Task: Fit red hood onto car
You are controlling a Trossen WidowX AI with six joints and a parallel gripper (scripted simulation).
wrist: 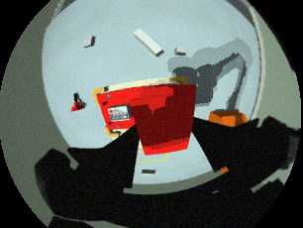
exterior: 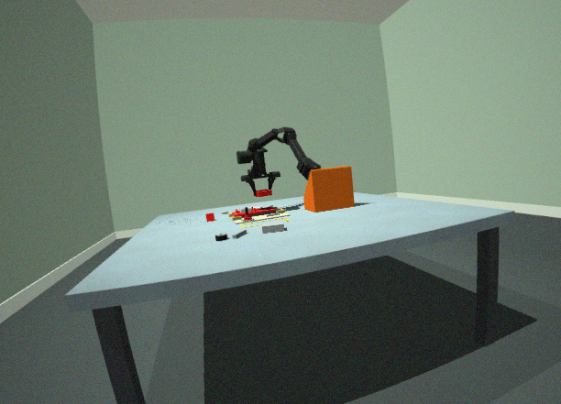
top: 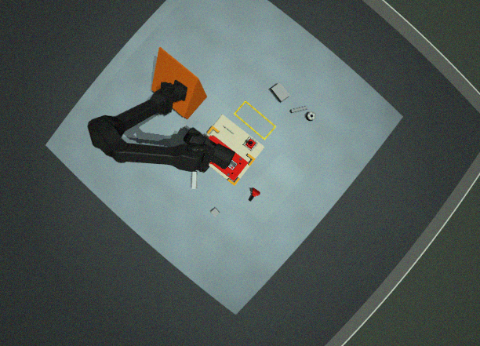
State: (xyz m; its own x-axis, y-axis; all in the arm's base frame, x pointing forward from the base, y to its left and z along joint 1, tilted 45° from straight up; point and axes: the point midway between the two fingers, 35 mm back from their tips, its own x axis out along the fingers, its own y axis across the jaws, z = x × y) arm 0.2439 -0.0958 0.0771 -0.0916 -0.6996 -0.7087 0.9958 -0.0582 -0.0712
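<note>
Right now the grey engine block is 90 mm ahead of my gripper tip and 80 mm below it. Round my gripper tip: hood (10 mm above); then wheel (400 mm to the left, 270 mm ahead, 90 mm below); then grey rod (390 mm to the left, 200 mm ahead, 90 mm below).
</note>
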